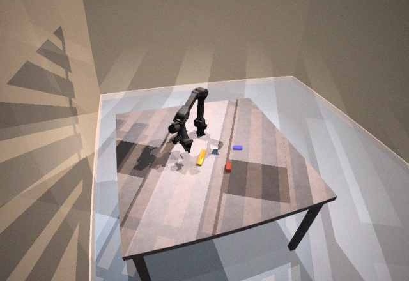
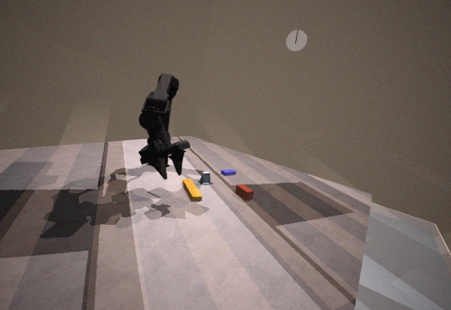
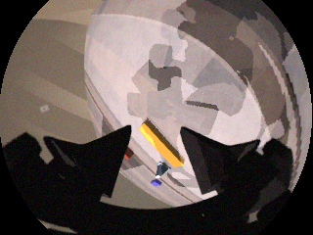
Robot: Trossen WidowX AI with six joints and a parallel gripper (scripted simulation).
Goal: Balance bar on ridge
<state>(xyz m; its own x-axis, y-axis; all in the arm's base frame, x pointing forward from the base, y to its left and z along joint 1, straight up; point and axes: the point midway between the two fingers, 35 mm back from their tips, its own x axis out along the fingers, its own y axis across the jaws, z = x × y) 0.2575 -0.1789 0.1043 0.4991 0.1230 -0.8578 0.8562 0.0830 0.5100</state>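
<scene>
The yellow bar is 10 cm to the left of my gripper tip and 7 cm below it. From my gripper tip the other things lie so: blue flat block: 38 cm to the left, 7 cm below, 3 cm behind; then red block: 24 cm to the left, 15 cm ahead, 6 cm below.
</scene>
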